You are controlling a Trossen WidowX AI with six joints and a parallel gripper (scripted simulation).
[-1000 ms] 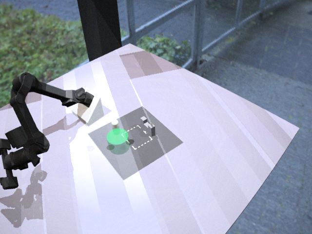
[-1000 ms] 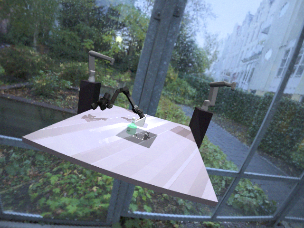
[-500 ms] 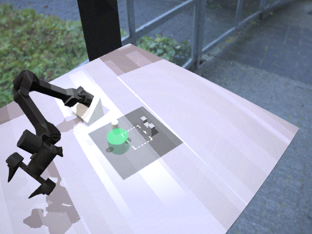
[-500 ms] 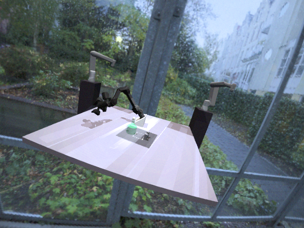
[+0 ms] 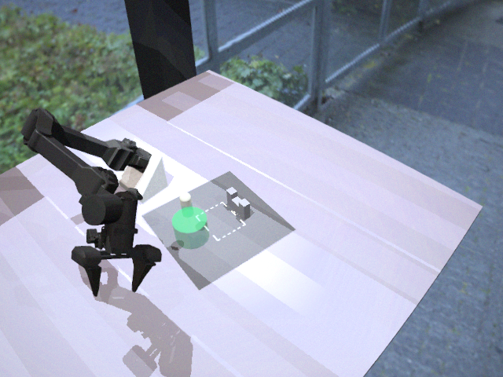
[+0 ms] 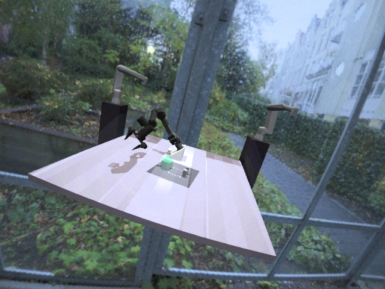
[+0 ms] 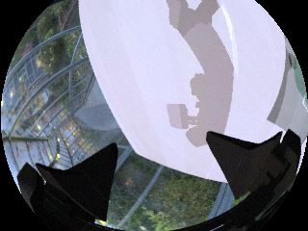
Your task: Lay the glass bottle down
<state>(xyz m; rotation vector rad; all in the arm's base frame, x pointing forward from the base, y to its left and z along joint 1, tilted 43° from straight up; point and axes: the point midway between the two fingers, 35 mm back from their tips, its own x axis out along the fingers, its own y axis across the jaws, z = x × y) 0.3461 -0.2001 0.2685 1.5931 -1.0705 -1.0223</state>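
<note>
Right now the glass bottle is 290 mm to the left of my gripper tip, 80 mm behind it and 40 mm below it. Round my gripper tip: mat: 360 mm to the left, 140 mm below, 60 mm behind.
</note>
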